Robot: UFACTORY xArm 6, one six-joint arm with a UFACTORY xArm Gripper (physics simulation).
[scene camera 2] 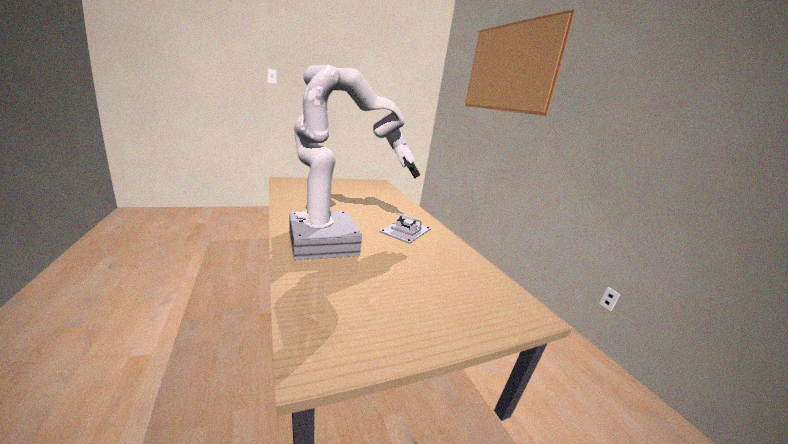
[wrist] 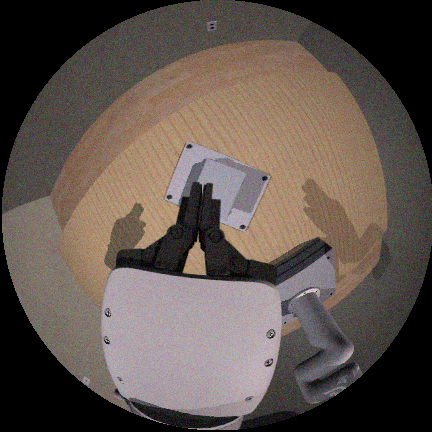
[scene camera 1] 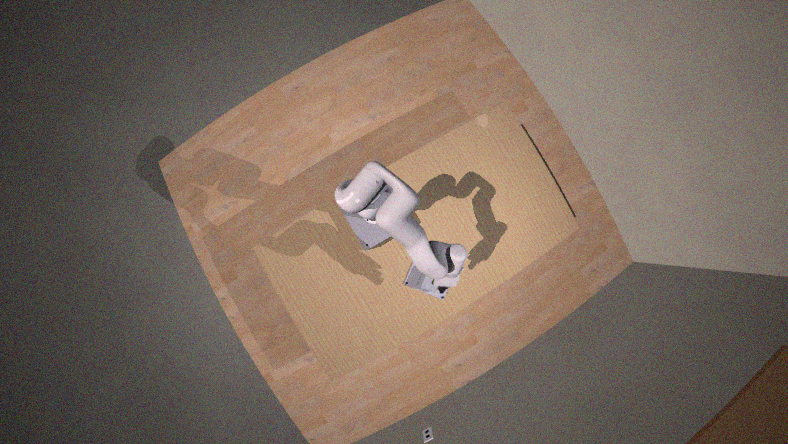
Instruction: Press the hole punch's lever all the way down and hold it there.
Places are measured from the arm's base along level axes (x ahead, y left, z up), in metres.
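Pixels of known places: gripper, fingertip midpoint: (scene camera 2: pixel 417 176) (wrist: pixel 202 194) (scene camera 1: pixel 441 290); arm's base at its link origin: (scene camera 2: pixel 318 221) (wrist: pixel 303 299).
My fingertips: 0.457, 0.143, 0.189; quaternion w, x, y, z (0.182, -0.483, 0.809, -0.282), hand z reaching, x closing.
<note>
Ahead of a thing's pixels: the offset from my fingertips to its top centre, as dx, dy, dz. "spot": to the spot under its first point. Level surfaces: height alone.
The hole punch @[spot: -0.026, -0.054, -0.191] (scene camera 1: pixel 421 282) (scene camera 2: pixel 406 226) is a small light-grey device on a square plate with dark corner screws, on the table beside the robot's base. Its lever @[-0.014, -0.004, -0.189] (wrist: pixel 226 181) shows from above as a pale flat panel in the wrist view. In scene camera 2 the lever appears raised over the body, though its exact angle is too small to tell. My gripper (scene camera 2: pixel 416 175) (wrist: pixel 202 194) is shut and empty. It hangs well above the hole punch, tilted, and touches nothing. In the wrist view its black fingertips overlap the near part of the lever; the arm partly hides the punch in scene camera 1.
The robot's grey base box (scene camera 1: pixel 368 231) (scene camera 2: pixel 326 242) (wrist: pixel 312 277) stands on the wooden table @[dz -0.282] (scene camera 1: pixel 341 308) (scene camera 2: pixel 419 308) (wrist: pixel 280 115), to the left of the punch in scene camera 2. A grey wall (scene camera 2: pixel 634 193) with a socket (scene camera 2: pixel 609 298) runs along the right side.
</note>
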